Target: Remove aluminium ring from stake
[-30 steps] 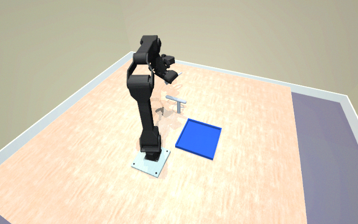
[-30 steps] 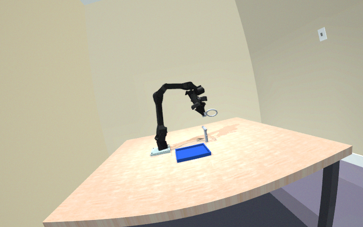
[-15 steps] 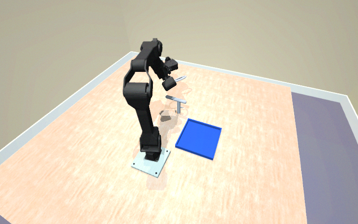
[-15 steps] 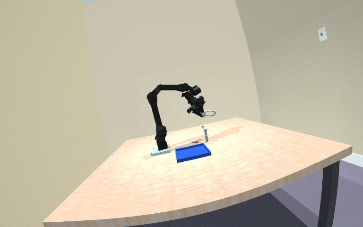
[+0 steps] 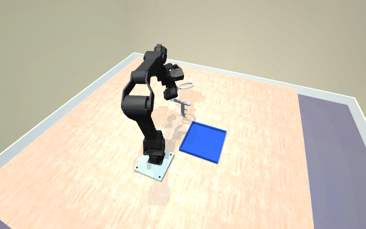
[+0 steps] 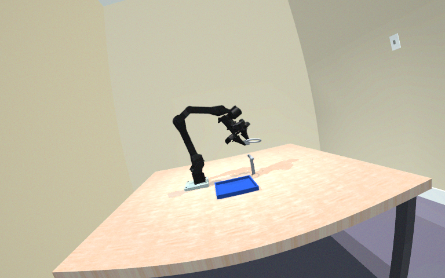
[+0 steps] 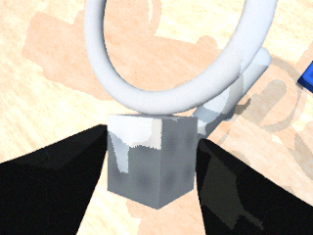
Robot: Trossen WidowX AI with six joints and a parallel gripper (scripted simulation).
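Right now the aluminium ring is 20 mm ahead of my gripper tip, 40 mm to the right of it and 10 mm above it. Round my gripper tip: blue tray: 170 mm behind, 190 mm to the right, 170 mm below.
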